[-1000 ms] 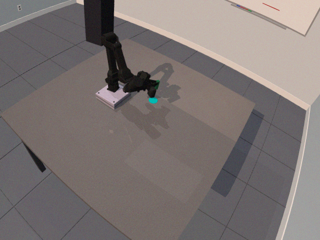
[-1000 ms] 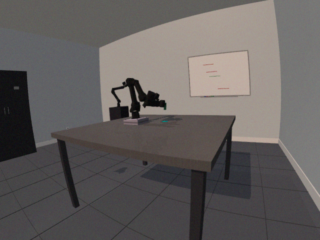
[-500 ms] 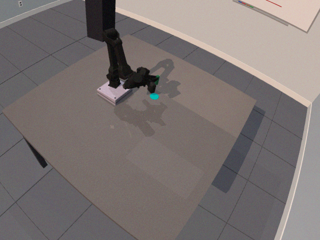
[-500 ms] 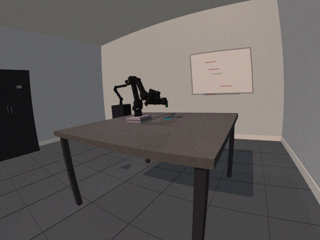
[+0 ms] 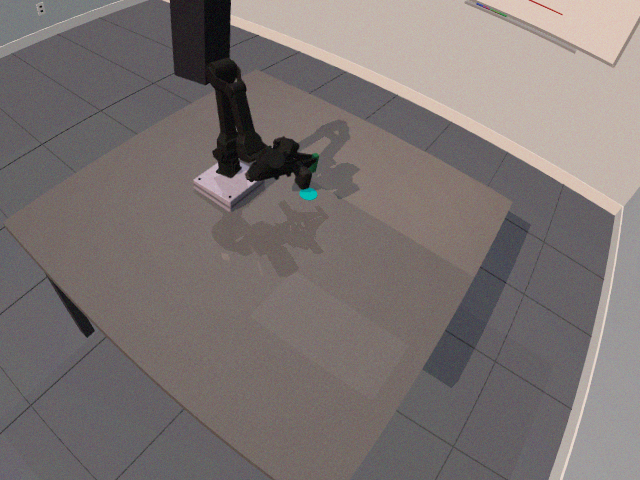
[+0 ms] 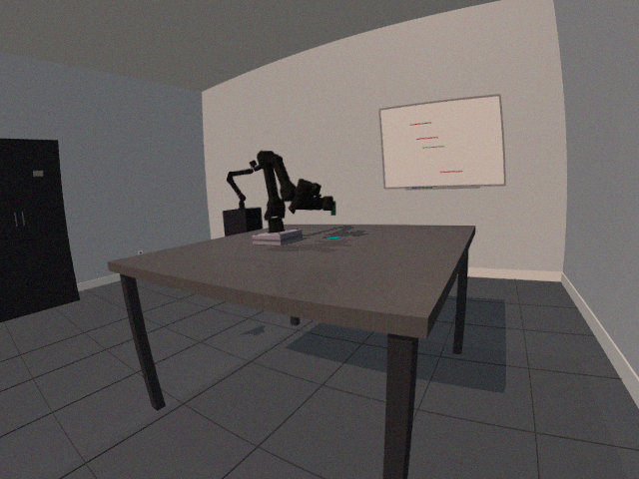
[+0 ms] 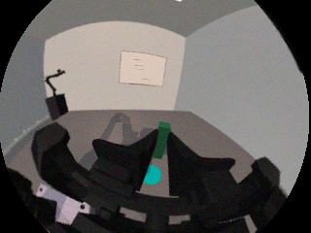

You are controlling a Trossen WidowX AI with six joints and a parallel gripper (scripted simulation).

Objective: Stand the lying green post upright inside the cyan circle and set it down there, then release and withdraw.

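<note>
My gripper tip is now 160 mm above the cyan circle. Also, from my gripper tip: green post: 20 mm below.
</note>
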